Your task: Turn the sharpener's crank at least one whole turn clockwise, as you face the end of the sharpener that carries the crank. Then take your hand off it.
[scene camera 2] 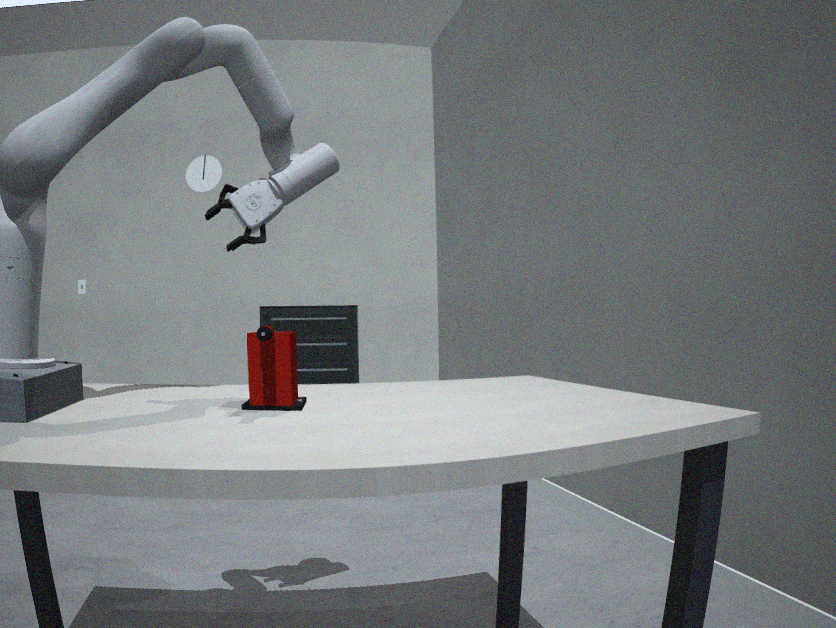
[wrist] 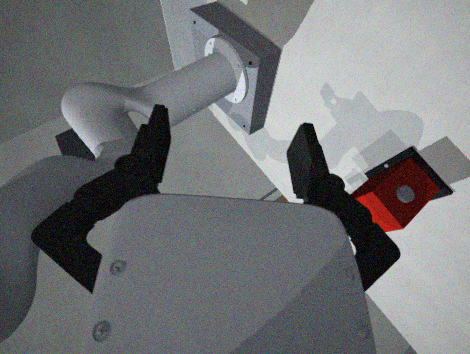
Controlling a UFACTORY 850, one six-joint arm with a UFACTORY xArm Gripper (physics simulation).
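The sharpener [scene camera 2: 283,370] [wrist: 382,212] is a red upright body on a black base [scene camera 2: 300,403] [wrist: 446,189], standing on the table. In the scene view, a small black round part [scene camera 2: 264,333] with a light centre sits at its top; whether this belongs to the crank I cannot tell. In the wrist view, a grey disc [wrist: 405,194] shows on the red body, and the right finger covers part of the sharpener. No crank arm can be made out. My gripper [scene camera 2: 221,231] [wrist: 233,130] is open and empty, high above the sharpener and tilted down to the left in the scene view.
The pale table [scene camera 2: 405,432] [wrist: 430,300] carries the robot's grey base block [scene camera 2: 50,392] [wrist: 267,85] to the left of the sharpener in the scene view. A dark drawer cabinet [scene camera 2: 331,331] stands behind the table. A round clock [scene camera 2: 194,174] hangs on the back wall.
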